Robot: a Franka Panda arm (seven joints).
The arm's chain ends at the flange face. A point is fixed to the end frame.
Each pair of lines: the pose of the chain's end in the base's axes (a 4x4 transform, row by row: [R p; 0 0 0 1], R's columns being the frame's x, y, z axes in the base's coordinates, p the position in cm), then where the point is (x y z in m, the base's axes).
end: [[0.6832 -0.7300 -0.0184 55.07], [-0.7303 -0.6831 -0.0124 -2.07], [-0.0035 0.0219 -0.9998 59.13], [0 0 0 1]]
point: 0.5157 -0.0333 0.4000
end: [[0.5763 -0.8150 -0.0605 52.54], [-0.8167 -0.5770 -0.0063 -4.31], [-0.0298 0.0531 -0.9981 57.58], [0 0 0 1]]
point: 0.4813 -0.0502 0.3862
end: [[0.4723 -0.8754 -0.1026 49.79], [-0.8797 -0.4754 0.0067 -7.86], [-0.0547 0.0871 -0.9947 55.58], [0 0 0 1]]
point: 0.4453 -0.0793 0.3682
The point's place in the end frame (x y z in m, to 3 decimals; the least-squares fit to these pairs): -0.014 0.030 0.192
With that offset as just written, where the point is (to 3 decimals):
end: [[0.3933 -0.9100 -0.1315 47.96], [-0.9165 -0.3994 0.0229 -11.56], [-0.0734 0.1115 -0.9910 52.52], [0 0 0 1]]
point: 0.422 -0.110 0.339
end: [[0.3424 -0.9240 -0.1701 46.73], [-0.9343 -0.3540 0.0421 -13.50], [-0.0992 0.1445 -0.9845 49.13], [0 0 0 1]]
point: 0.402 -0.124 0.308
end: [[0.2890 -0.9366 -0.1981 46.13], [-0.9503 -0.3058 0.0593 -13.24], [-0.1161 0.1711 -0.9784 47.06], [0 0 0 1]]
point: 0.391 -0.117 0.290
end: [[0.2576 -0.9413 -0.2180 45.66], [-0.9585 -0.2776 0.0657 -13.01], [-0.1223 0.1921 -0.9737 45.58], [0 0 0 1]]
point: 0.383 -0.112 0.276
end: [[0.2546 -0.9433 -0.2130 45.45], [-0.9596 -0.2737 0.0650 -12.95], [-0.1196 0.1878 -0.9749 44.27], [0 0 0 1]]
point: 0.382 -0.112 0.263
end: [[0.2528 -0.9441 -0.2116 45.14], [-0.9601 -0.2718 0.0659 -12.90], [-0.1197 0.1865 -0.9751 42.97], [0 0 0 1]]
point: 0.379 -0.111 0.250
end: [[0.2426 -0.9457 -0.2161 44.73], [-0.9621 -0.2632 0.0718 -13.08], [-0.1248 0.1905 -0.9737 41.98], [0 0 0 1]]
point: 0.374 -0.111 0.240
